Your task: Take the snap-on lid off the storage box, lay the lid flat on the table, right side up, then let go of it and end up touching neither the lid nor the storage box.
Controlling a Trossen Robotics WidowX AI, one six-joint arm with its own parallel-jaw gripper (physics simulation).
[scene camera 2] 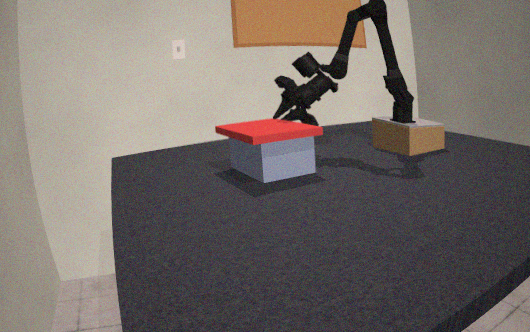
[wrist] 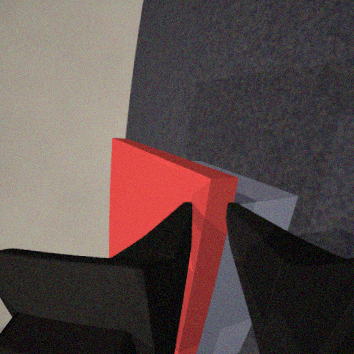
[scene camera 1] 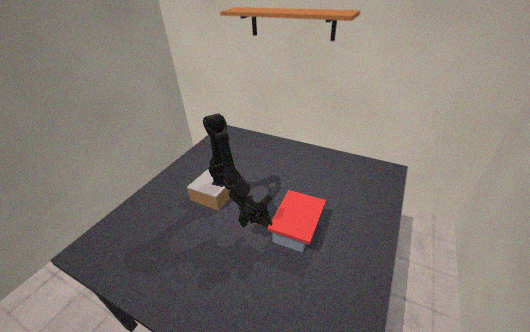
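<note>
The red lid (scene camera 1: pixel 300 215) (scene camera 2: pixel 270 129) (wrist: pixel 145 200) lies about level on top of the pale blue-grey storage box (scene camera 1: pixel 289 242) (scene camera 2: pixel 289 160) (wrist: pixel 225 295), its rim overhanging the walls. Whether it is still snapped on cannot be told. My gripper (scene camera 1: pixel 270 226) (wrist: pixel 208 210) is at the lid's edge on the side facing the arm's base. It is shut on the lid's rim, with one finger over the top face and the other below the overhang, beside the box wall. In the scene camera 2 view the lid hides part of the lower finger.
The arm's base stands on a wooden block with a pale top (scene camera 1: pixel 205 197) (scene camera 2: pixel 427 140). The dark table (scene camera 1: pixel 340 280) (scene camera 2: pixel 320 250) bears the box and the block. A wooden wall shelf (scene camera 1: pixel 290 13) (scene camera 2: pixel 300 25) is high behind. A small white plate (scene camera 2: pixel 178 49) is on the wall.
</note>
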